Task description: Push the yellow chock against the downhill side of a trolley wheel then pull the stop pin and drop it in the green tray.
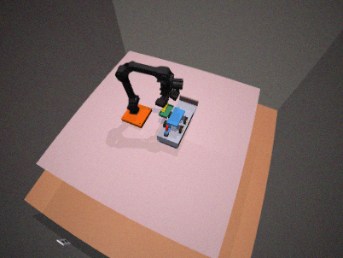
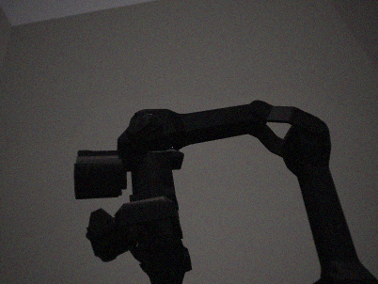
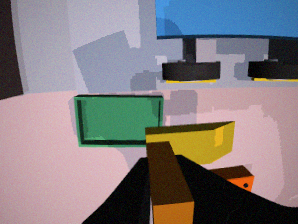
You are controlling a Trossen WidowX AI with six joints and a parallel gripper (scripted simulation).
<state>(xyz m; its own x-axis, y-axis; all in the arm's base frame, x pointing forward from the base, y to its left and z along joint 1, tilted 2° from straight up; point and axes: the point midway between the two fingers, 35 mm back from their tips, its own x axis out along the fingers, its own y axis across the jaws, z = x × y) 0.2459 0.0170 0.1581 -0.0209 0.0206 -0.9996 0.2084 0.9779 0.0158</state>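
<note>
The stop pin lies 19 cm to the right of my gripper tip, 4 cm ahead of it and 3 cm below it. Round my gripper tip: ramp: 11 cm below, 9 cm to the right, 9 cm ahead; then blue trolley: 10 cm to the right, 8 cm ahead, 5 cm below.
</note>
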